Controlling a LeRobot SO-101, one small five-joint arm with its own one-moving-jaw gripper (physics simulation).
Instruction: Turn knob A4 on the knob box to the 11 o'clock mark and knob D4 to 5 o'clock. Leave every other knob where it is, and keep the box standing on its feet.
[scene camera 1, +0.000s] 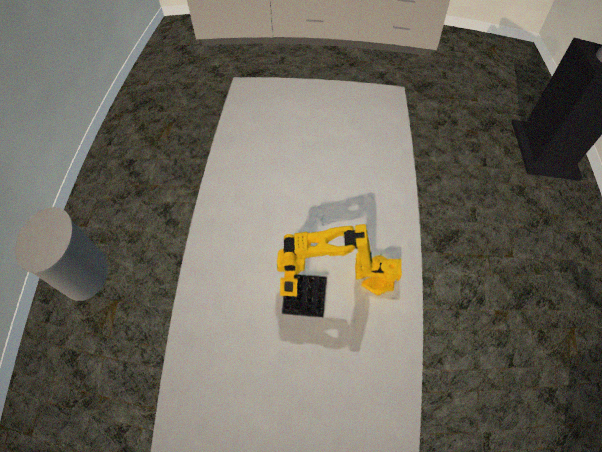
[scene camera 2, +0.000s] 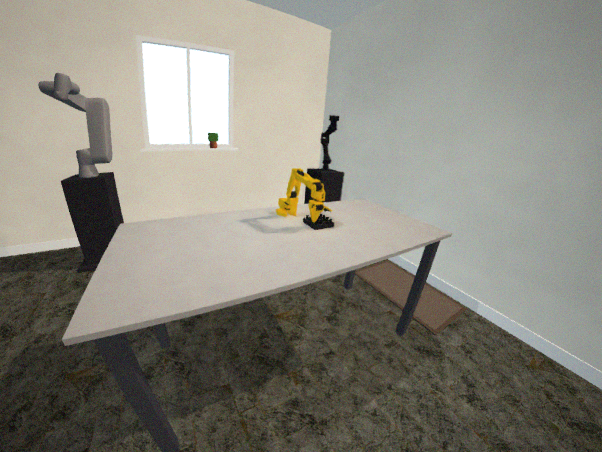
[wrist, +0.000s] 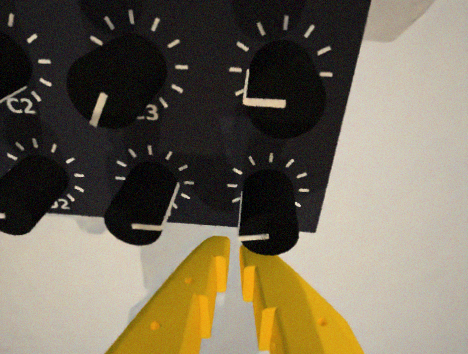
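Seen in the pictures: hand at its tool point: (scene camera 1: 294, 273) (scene camera 2: 313, 221) (wrist: 228, 257); arm's base at its link origin: (scene camera 1: 371, 275) (scene camera 2: 288, 214).
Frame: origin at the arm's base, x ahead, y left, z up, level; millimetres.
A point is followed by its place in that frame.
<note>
The black knob box (scene camera 1: 311, 305) @[x 156, y 103, z 22 mm] (scene camera 2: 322, 226) @[x 229, y 59, z 13 mm] (wrist: 200, 175) @[x 200, y 35, z 23 mm] stands flat on the table. Knob D4 (wrist: 270, 210) @[x 215, y 38, z 37 mm] is at its lower right corner in the wrist view; the white line on its top runs to its left edge. Knob A4 does not show in the wrist view and cannot be made out in the scene views. My gripper (wrist: 235, 245) @[x 207, y 21, z 35 mm] (scene camera 2: 314, 220) is shut and empty, its tips low at the box's edge, just left of knob D4's top in the wrist view. The right jaw's tip is partly hidden behind that knob. From above, the arm covers one box corner.
Knob C4 (wrist: 286, 90) @[x 216, y 61, z 38 mm], knob C3 (wrist: 120, 75) @[x 192, y 62, z 38 mm] and knob D3 (wrist: 142, 200) @[x 191, y 38, z 36 mm] stand close around D4. Knob D2 (wrist: 35, 190) @[x 167, y 36, z 33 mm] is farther left. The table (scene camera 1: 300, 150) @[x 230, y -416, z 0 mm] (scene camera 2: 210, 270) @[x 379, y -454, z 0 mm] carries the yellow arm's base (scene camera 1: 382, 272) @[x -21, y 13, z 58 mm] (scene camera 2: 286, 206) @[x 8, y -16, z 49 mm].
</note>
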